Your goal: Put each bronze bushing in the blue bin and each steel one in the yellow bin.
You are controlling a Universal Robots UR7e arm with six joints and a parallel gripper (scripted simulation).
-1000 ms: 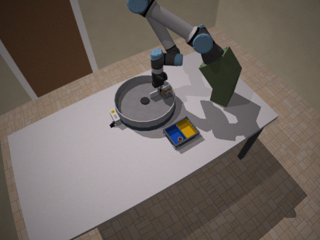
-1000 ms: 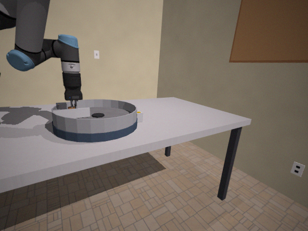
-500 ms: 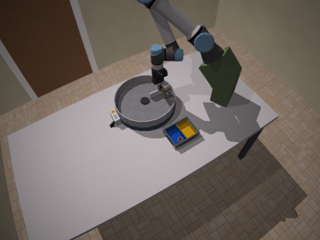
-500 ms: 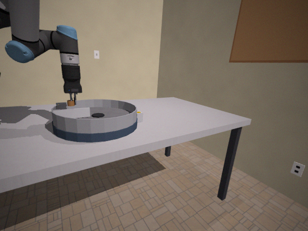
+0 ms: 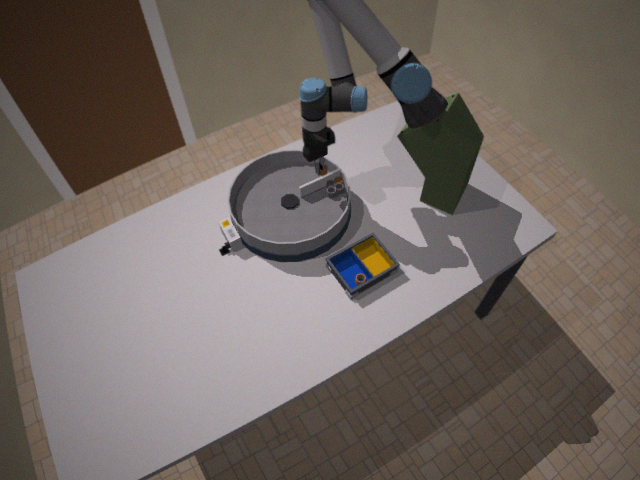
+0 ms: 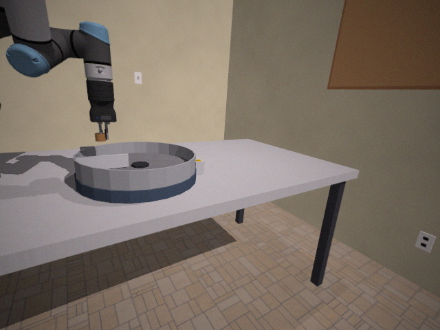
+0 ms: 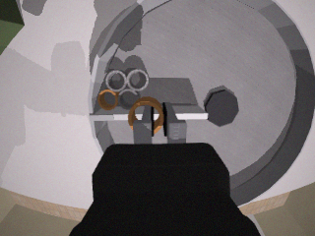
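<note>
Right now the blue bin is 30 cm to the left of my hand, 15 cm below it and 9 cm ahead of it. Also, from my hand: grey turntable 12 cm below, 11 cm ahead, 4 cm to the right.
</note>
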